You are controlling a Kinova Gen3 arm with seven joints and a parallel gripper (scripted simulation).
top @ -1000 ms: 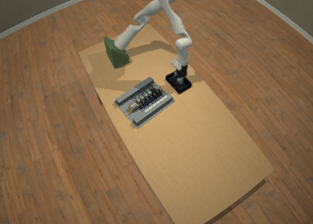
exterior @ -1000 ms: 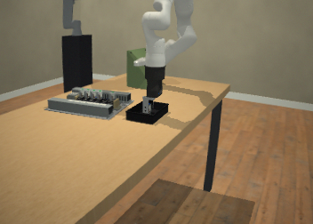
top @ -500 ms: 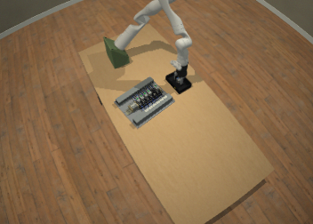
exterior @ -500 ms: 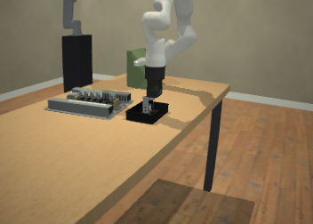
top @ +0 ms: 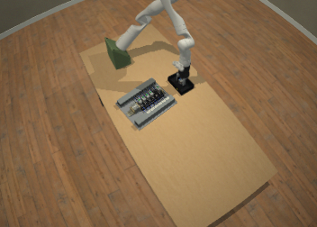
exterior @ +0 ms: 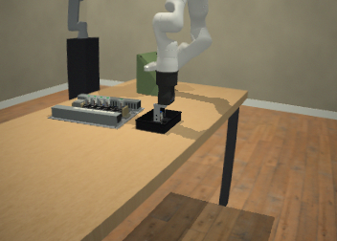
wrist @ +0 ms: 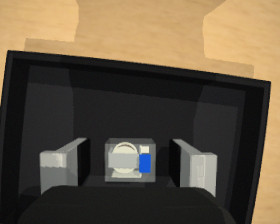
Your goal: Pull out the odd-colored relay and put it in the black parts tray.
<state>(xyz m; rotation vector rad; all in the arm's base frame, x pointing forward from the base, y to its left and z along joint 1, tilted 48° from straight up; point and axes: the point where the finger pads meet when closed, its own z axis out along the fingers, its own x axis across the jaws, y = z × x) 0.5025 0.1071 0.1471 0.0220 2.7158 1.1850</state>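
The black parts tray is 2 cm below my hand. Round my hand: grey relay panel (2 cm behind, 28 cm to the right, 1 cm below).
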